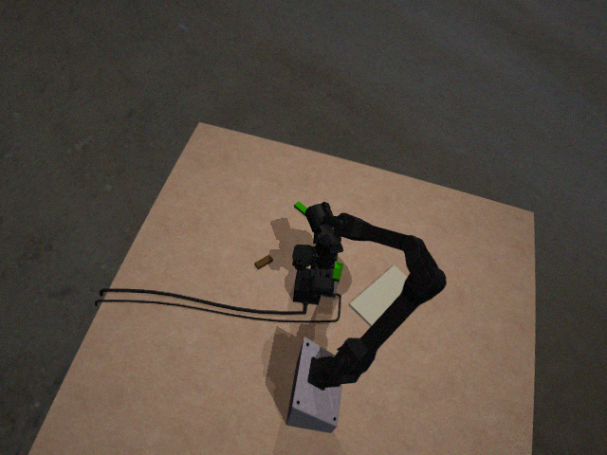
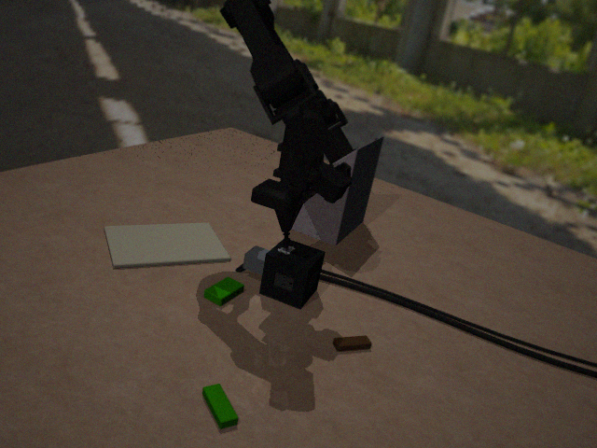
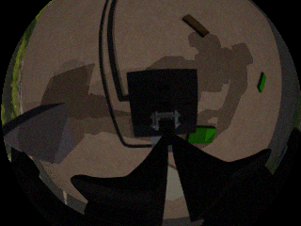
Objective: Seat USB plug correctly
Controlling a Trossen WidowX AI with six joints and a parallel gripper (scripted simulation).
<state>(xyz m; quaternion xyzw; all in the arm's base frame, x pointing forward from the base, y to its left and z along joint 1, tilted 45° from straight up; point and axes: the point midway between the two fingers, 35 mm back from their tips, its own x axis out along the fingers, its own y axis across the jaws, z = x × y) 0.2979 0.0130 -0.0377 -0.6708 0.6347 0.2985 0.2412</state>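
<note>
Now: gripper tip 4 cm above the USB socket and 1 cm to the right of it. Also, from my gripper tip: dark USB plug (2 cm below); then brown block (17 cm to the left, 10 cm below, 7 cm ahead); then pale flat card (23 cm to the right, 10 cm below, 2 cm ahead).
</note>
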